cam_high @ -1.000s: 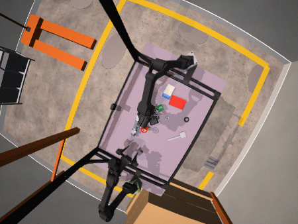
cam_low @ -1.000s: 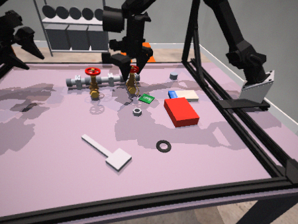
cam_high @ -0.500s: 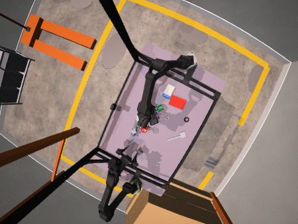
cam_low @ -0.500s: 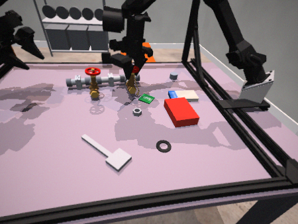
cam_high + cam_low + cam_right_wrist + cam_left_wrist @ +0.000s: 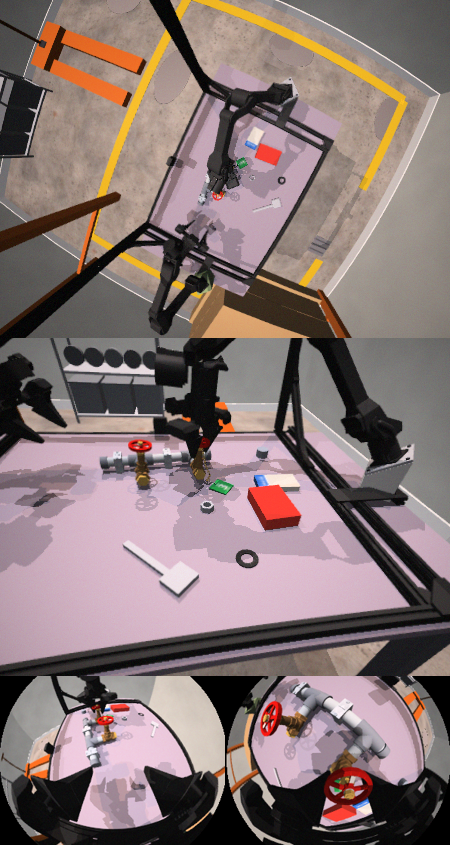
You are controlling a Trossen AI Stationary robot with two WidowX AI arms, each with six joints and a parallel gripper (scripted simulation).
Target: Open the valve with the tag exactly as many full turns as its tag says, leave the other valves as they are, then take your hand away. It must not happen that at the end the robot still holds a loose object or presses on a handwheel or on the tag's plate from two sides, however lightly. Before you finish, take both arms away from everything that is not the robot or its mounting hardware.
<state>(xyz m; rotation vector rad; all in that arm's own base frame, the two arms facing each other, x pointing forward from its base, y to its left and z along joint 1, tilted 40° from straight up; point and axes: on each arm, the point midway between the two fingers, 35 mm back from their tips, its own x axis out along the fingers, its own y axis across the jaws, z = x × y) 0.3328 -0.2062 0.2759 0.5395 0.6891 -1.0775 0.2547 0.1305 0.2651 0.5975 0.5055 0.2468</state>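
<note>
My left hand is 10 cm above the green tag, 6 cm short of it and 4 cm to the right of it. Also, from my left hand: red block 17 cm ahead, 14 cm to the left, 9 cm below; grey nut 14 cm ahead, 9 cm below, 1 cm to the right; flat grey wrench 30 cm ahead, 12 cm to the right, 10 cm below.
</note>
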